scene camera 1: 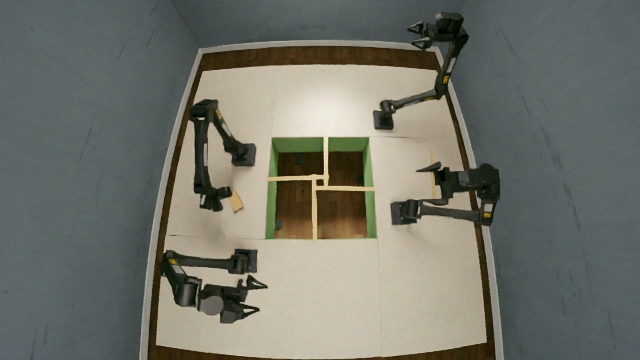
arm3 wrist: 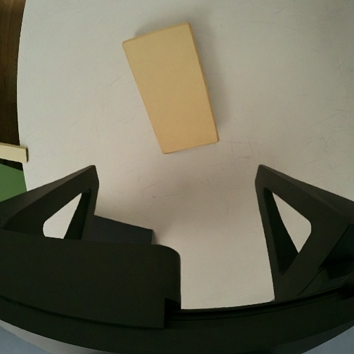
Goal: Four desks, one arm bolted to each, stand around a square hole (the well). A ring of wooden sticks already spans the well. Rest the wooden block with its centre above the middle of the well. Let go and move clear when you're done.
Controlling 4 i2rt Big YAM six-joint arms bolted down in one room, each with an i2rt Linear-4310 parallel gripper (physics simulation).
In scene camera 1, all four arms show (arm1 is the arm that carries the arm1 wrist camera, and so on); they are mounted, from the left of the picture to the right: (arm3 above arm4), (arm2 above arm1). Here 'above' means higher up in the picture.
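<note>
The wooden block (arm3 wrist: 171,87) (scene camera 1: 236,201) lies flat and slanted on the left desk. Arm3's gripper (arm3 wrist: 177,167) (scene camera 1: 215,198) is open above that desk, pointing down; in the wrist view the block lies beyond its fingertips, not between them. The ring of sticks (scene camera 1: 295,178) (scene camera 1: 314,215) (scene camera 1: 350,188) (scene camera 1: 326,155) spans the well (scene camera 1: 272,200), crossing around its middle. Arm4's gripper (scene camera 1: 262,298) is open at the lower left. Arm2's gripper (scene camera 1: 411,36) is open at the upper right. Arm1's gripper (scene camera 1: 419,185) is open over the right desk.
Another stick (scene camera 1: 432,159) lies on the right desk, partly under arm1's gripper. Arm3's base (arm3 wrist: 125,231) (scene camera 1: 244,155) stands between its desk's outer side and the well. Arm4's base (scene camera 1: 246,261) stands below the block's desk. Green walls (scene camera 1: 297,145) line the well.
</note>
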